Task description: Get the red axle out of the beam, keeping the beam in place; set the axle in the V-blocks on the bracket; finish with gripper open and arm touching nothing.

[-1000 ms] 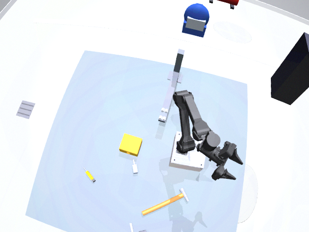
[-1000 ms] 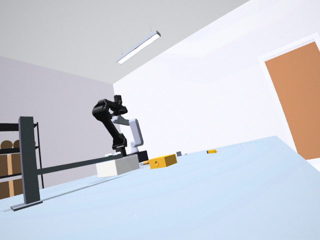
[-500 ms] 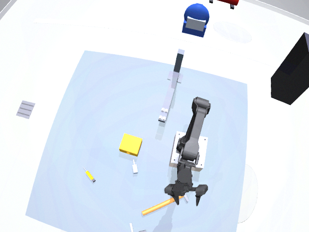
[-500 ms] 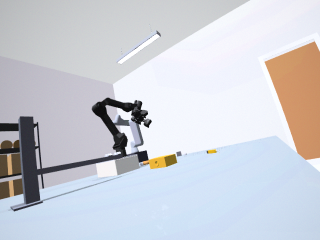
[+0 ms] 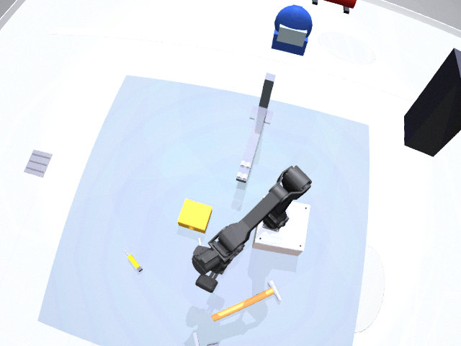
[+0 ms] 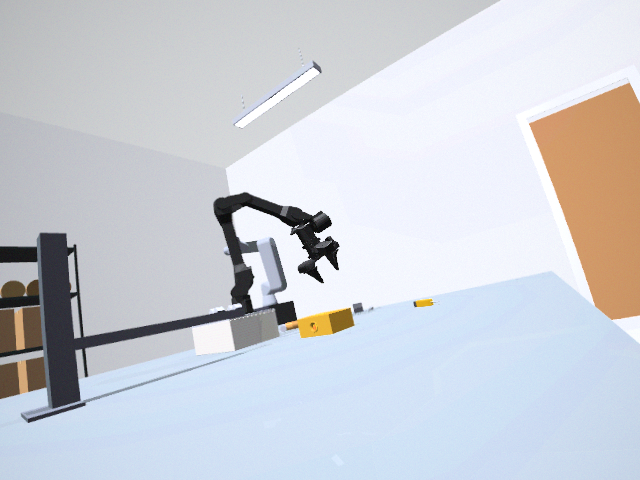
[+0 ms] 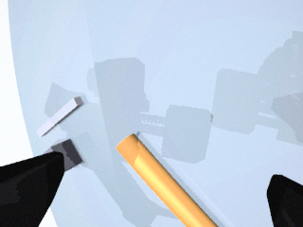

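Right now the grey block is 80 mm ahead of my gripper tip, 140 mm to the right of it and 150 mm below it. Also, from my gripper tip: yellow beam 140 mm ahead, 250 mm to the right, 140 mm below; yellow tool 320 mm ahead, 10 mm to the left, 150 mm below.
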